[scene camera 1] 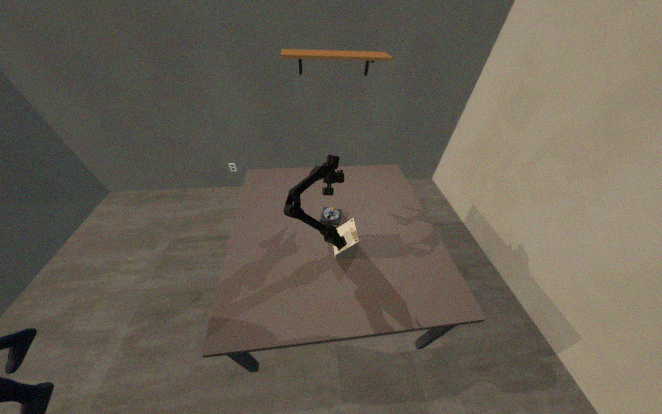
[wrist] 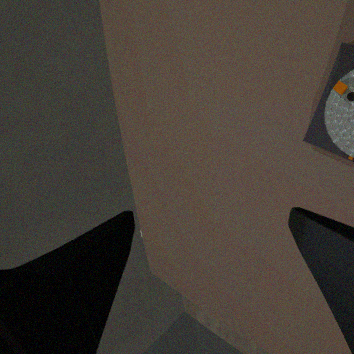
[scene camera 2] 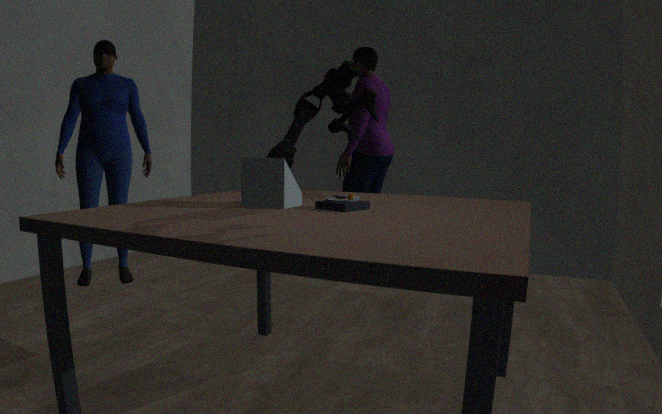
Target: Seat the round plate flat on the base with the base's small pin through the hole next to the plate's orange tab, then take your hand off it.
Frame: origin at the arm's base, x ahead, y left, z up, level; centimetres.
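Seen in the pictures: gripper, fingertip midpoint: (wrist: 211, 217) (scene camera 2: 368, 130); arm's base, link origin: (scene camera 1: 341, 243) (scene camera 2: 267, 181).
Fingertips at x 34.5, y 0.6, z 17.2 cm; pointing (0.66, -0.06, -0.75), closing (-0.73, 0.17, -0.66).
Note:
Pixels of each thing's top centre, then the offset from my fingertips to it. "*": a spot on its surface instead. Level surfaces: height alone.
- round grey-white plate, top centre: (scene camera 2: 342, 192) (scene camera 1: 331, 211) dy -2.4, dx -7.5, dz -20.0 cm
- dark square base, top centre: (scene camera 2: 342, 196) (scene camera 1: 331, 213) dy -2.4, dx -7.5, dz -21.1 cm
- small orange bit, surface spot: (wrist: 352, 156) * dy +2.4, dx -5.3, dz -21.0 cm
- table, surface height: dz -25.1 cm
The round grey-white plate (scene camera 1: 331, 213) (scene camera 2: 336, 199) (wrist: 340, 120) lies on the dark square base (scene camera 1: 324, 220) (scene camera 2: 342, 206) (wrist: 316, 131) and looks about level. Its orange tab (scene camera 2: 350, 196) (wrist: 340, 87) stands at the rim, with a dark round spot beside it in the wrist view. A small orange bit (wrist: 351, 158) shows at the plate's lower edge. The right part of plate and base is cut off in the wrist view. Whether the pin is through the hole cannot be told. My gripper (scene camera 2: 356, 123) (wrist: 211, 217) is open and empty, high above the table and apart from the plate.
A pale wedge-shaped block (scene camera 1: 350, 233) (scene camera 2: 264, 183) stands by the arm's foot, beside the base. The table (scene camera 1: 300, 310) (scene camera 2: 425, 235) carries both. A wall shelf (scene camera 1: 335, 54) hangs behind. Two people, in blue (scene camera 2: 105, 110) and purple (scene camera 2: 377, 115), stand beyond the table.

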